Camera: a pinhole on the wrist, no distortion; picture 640 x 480 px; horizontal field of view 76.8 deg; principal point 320.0 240.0 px. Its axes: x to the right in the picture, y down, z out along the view. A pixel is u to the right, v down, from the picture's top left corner.
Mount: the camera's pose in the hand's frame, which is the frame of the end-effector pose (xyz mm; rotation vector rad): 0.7 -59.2 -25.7 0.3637 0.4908 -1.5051
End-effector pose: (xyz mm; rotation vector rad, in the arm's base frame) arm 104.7 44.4 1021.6 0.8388 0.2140 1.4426
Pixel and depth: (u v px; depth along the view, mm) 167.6 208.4 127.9
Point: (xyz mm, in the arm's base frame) 236.7 12.8 1046.8
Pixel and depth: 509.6 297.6 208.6
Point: 367.2 74.7 953.9
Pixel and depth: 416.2 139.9 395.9
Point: 529.0 -83.0 973.8
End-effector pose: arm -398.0 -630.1 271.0 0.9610 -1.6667 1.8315
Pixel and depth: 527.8 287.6 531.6
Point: 7.4 -836.2 721.8
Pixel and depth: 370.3 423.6 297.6
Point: -285.6 -808.4 550.3
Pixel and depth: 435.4 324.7 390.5
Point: -163.2 -830.7 589.8
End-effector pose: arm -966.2 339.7 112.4 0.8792 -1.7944 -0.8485
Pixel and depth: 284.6 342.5 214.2
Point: -1109.1 229.4 -36.5
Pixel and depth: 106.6 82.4 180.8
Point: -1104.5 379.7 -33.3
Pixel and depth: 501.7 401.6 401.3
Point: -1138.1 2.4 -220.0
